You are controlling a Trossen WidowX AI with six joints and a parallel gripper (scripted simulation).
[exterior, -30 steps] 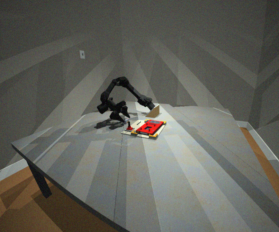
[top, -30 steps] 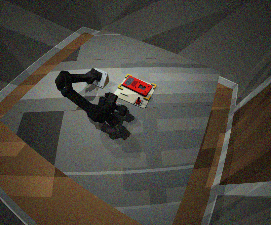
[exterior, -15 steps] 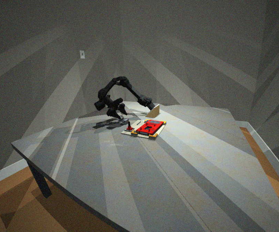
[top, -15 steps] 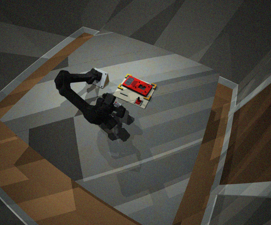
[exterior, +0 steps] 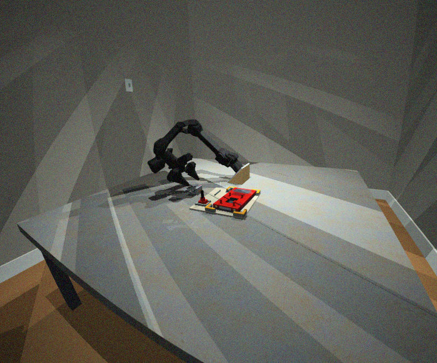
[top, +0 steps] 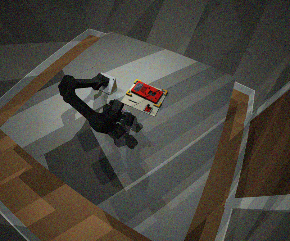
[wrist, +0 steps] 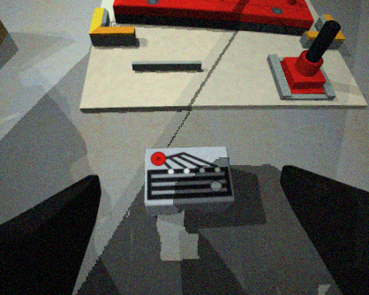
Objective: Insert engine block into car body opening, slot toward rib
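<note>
Right now my gripper tip is 40 mm above the engine block and 10 mm to the right of it. Also, from my gripper tip: black upright post: 110 mm to the left, 110 mm ahead, 10 mm below; then beige board: 210 mm to the left, 40 mm below, 40 mm ahead.
</note>
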